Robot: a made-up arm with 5 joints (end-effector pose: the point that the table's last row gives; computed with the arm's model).
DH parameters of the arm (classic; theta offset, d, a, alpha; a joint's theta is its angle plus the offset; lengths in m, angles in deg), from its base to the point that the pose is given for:
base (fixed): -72.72 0 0.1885 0
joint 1: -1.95 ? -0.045 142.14
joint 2: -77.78 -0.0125 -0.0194 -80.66
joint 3: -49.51 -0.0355 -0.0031 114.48
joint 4: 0 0.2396 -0.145 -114.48
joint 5: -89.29 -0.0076 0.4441 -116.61
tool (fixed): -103.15 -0.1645 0 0
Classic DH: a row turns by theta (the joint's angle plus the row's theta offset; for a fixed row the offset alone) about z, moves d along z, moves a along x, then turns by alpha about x.
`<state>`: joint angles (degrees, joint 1 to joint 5).
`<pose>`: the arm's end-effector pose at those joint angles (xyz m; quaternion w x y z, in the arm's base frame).
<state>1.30 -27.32 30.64 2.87 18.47</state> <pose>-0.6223 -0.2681 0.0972 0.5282 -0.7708 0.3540 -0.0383</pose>
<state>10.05 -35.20 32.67 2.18 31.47</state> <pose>-0.5359 -0.3477 0.0013 0.6390 -0.7330 0.2319 -0.0245</pose>
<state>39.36 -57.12 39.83 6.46 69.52</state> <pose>-0.3070 -0.3409 -0.1010 0.8697 -0.4825 -0.0014 0.1036</pose>
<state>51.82 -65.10 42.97 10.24 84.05</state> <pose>-0.2660 -0.3022 -0.0715 0.9151 -0.3627 -0.0310 0.1736</pose>
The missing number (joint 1, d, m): 0.2865
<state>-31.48 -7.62 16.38 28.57 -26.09</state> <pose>-0.3601 0.3641 0.6652 0.0068 0.5278 -0.8363 -0.1485</pose>
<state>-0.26 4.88 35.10 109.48 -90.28</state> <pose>0.3206 0.4207 0.2301 0.4026 -0.1795 -0.8845 -0.1527</pose>
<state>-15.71 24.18 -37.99 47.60 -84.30</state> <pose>0.5792 0.1704 0.5295 0.5222 -0.1474 -0.5926 -0.5953</pose>
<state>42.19 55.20 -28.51 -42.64 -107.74</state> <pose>-0.0802 -0.1905 0.8052 0.2377 0.4416 -0.4875 -0.7147</pose>
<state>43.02 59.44 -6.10 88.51 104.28</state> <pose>-0.3733 -0.2472 0.3100 0.2539 0.8372 0.0318 0.4834</pose>
